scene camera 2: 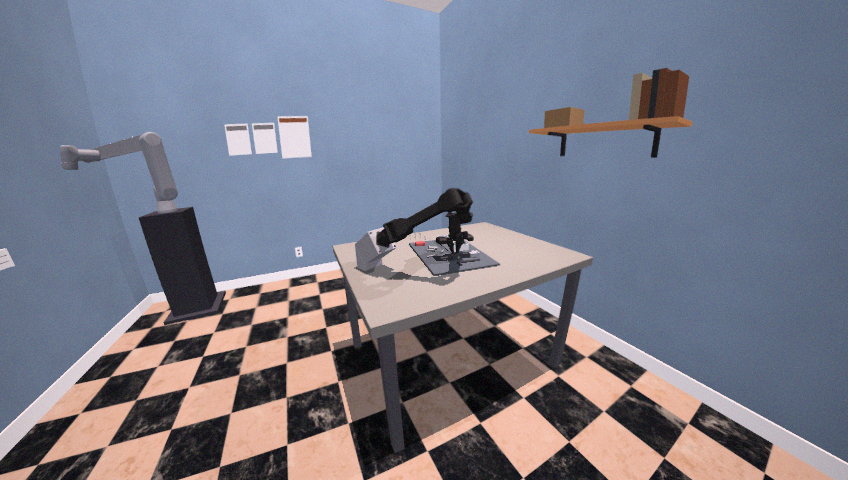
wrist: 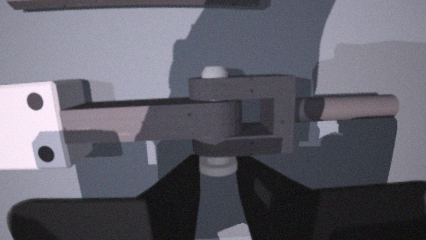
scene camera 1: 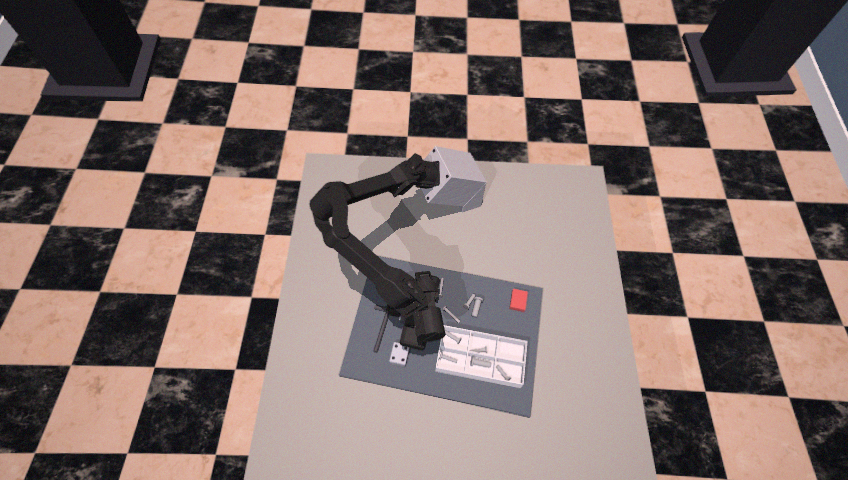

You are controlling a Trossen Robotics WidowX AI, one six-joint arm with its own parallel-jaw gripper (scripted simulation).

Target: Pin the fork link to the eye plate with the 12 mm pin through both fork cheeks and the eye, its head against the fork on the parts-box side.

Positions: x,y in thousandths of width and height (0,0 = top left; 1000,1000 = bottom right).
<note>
In view: the gripper (wrist: 511,673), a parts box (scene camera 1: 602,739), an eye plate (wrist: 388,494) and a dark mat (scene camera 1: 425,755).
The dark mat is seen too in scene camera 2 (scene camera 2: 515,555) and in the wrist view (wrist: 276,240). The wrist view misses the parts box: it is out of frame.
</note>
